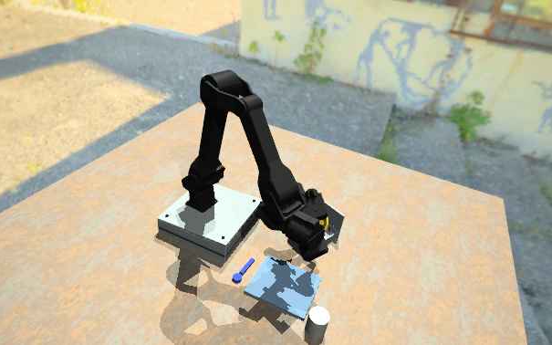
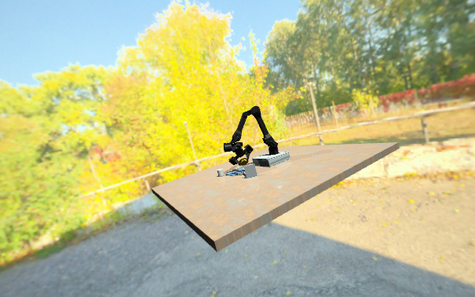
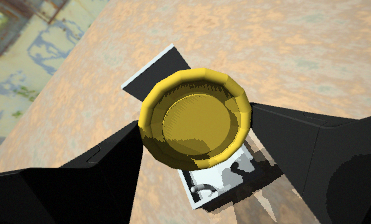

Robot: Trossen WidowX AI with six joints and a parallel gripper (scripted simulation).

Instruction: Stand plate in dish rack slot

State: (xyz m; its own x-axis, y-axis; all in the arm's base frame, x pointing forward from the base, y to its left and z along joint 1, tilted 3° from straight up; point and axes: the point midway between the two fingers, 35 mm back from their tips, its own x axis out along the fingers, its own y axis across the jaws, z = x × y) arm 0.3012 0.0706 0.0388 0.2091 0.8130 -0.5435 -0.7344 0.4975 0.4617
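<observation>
My gripper tip is 7 cm above the grey dish rack, 3 cm to the right of it and 1 cm past it. The rest, counted from my gripper tip: yellow plate: 1 cm to the right; blue spoon: 19 cm to the right, 10 cm behind, 9 cm below; light blue mat: 16 cm to the right, 9 cm below.
</observation>
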